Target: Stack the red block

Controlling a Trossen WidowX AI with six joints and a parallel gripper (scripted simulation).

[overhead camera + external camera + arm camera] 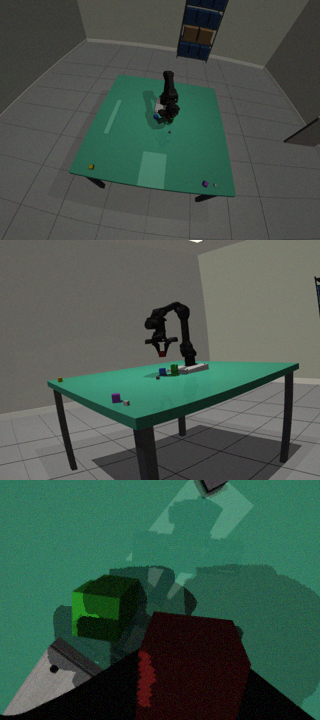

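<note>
Now: the small dark cube 8 cm ahead of my gripper tip, 5 cm to the left of it and 12 cm below it. The rest, counted from my gripper tip: purple block (50 cm ahead, 37 cm to the left, 11 cm below); then red block (1 cm above); then blue block (6 cm behind, 11 cm to the right, 11 cm below).
</note>
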